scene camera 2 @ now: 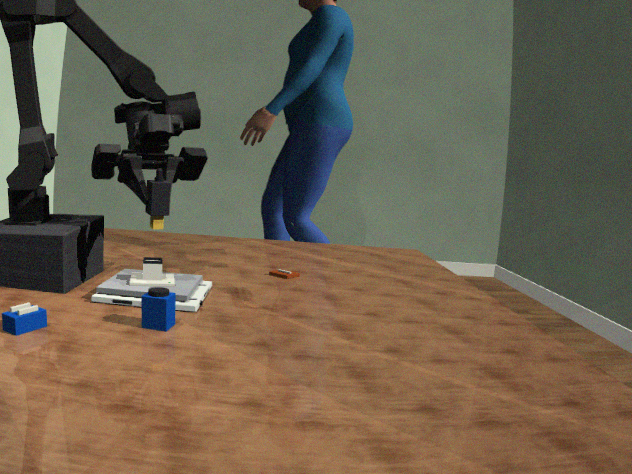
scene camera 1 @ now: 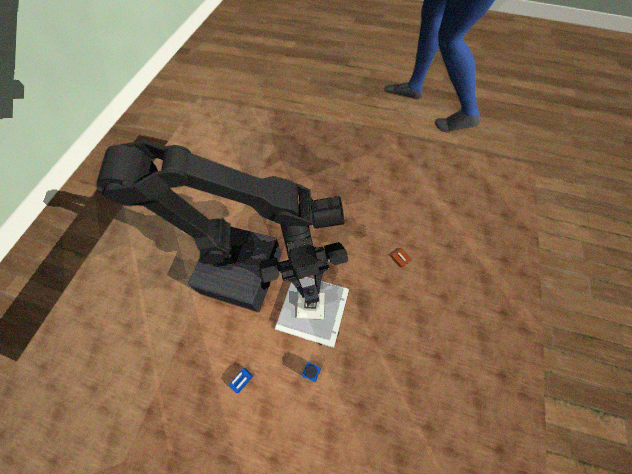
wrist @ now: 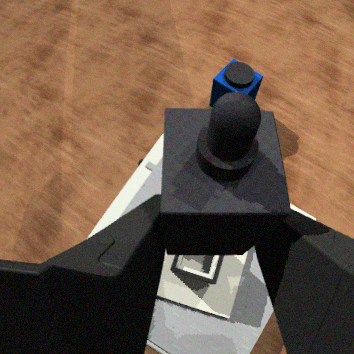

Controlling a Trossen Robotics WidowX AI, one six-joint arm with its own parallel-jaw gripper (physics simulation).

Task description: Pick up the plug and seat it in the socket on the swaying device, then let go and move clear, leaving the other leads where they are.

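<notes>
The plug [scene camera 1: 310,292] [scene camera 2: 159,200] [wrist: 185,190] is a dark block with a round knob on top and a yellow tip at its underside. My gripper [scene camera 1: 308,286] [scene camera 2: 158,186] [wrist: 209,207] is shut on it and holds it upright. The socket [scene camera 2: 152,269] [wrist: 194,276] rises from a cream pad [scene camera 1: 311,314] on the device [scene camera 1: 334,339] [scene camera 2: 192,306], which has a grey plate on a white base. The plug is above the socket, with a visible gap in scene view 2. In the wrist view the plug hides part of the socket.
A blue block with a round black top [scene camera 1: 311,371] [scene camera 2: 158,312] [wrist: 217,93] stands before the device. A blue block with two white strips [scene camera 1: 240,380] [scene camera 2: 24,321] lies left, an orange piece [scene camera 1: 397,256] [scene camera 2: 281,275] right. The arm's base [scene camera 1: 229,288] [scene camera 2: 40,255] is beside the device.
</notes>
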